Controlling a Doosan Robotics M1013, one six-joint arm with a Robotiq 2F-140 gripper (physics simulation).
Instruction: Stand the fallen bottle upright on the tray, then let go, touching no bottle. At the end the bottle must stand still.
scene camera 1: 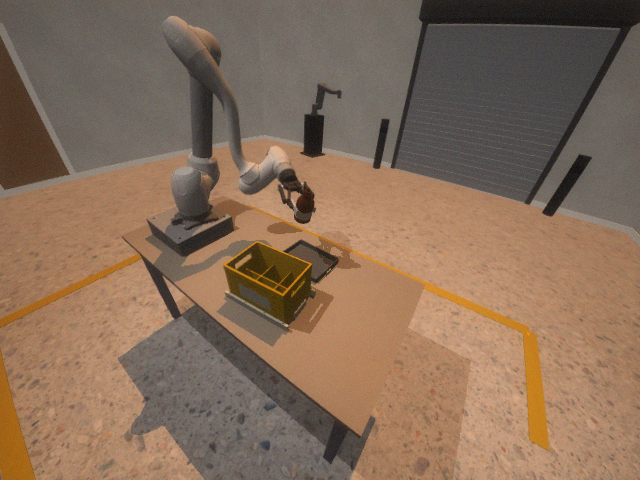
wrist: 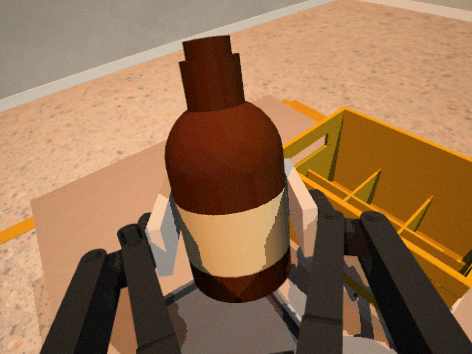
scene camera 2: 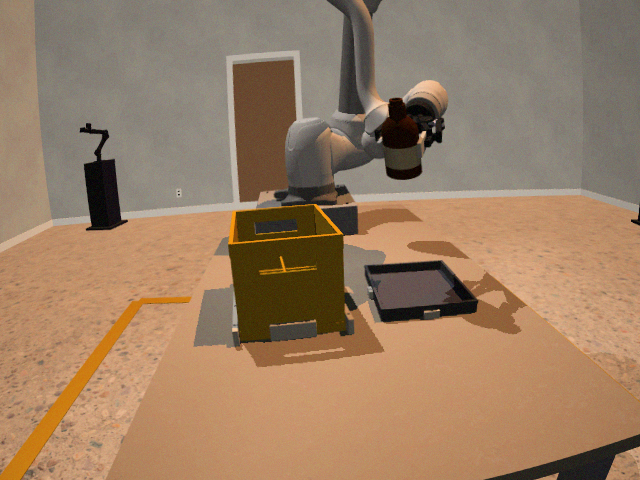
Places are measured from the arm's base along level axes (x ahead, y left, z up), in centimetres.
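Where they show: gripper, fingertip midpoint: (scene camera 1: 306, 211) (scene camera 2: 399, 150); arm's base, origin of the base link: (scene camera 1: 196, 217) (scene camera 2: 312, 198).
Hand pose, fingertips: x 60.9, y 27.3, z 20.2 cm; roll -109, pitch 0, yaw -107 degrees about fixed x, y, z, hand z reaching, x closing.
Each offset is from my fingertips to the centre of the thing. "pt": to the spot under its first point. Level surfaces: height alone.
A brown bottle @(dy +0.4, dx -1.2, dz +2.7 cm) (scene camera 1: 305, 202) (scene camera 2: 401, 139) (wrist: 225, 160) with a cream label hangs in the air, neck up, close to upright with a slight lean in the scene views. My gripper (scene camera 2: 404, 149) (wrist: 230, 185) is shut on the bottle, one pad on each side of its label. The black, low-walled tray @(pt dy +8.0, dx +9.8, dz -28.8 cm) (scene camera 1: 330, 267) (scene camera 2: 408, 312) lies on the table, well below the bottle. In the wrist view, part of the tray's grey floor shows under the bottle's base; the bottle and fingers hide the rest.
A tall yellow crate @(dy -23.0, dx +5.3, dz -21.2 cm) (scene camera 1: 255, 285) (scene camera 2: 286, 289) (wrist: 410, 150) with dividers stands beside the tray, in light brackets on the table @(dz -29.9 cm) (scene camera 1: 361, 330) (scene camera 2: 392, 403). The robot's base block (scene camera 1: 191, 235) (scene camera 2: 343, 219) is at the table's far end.
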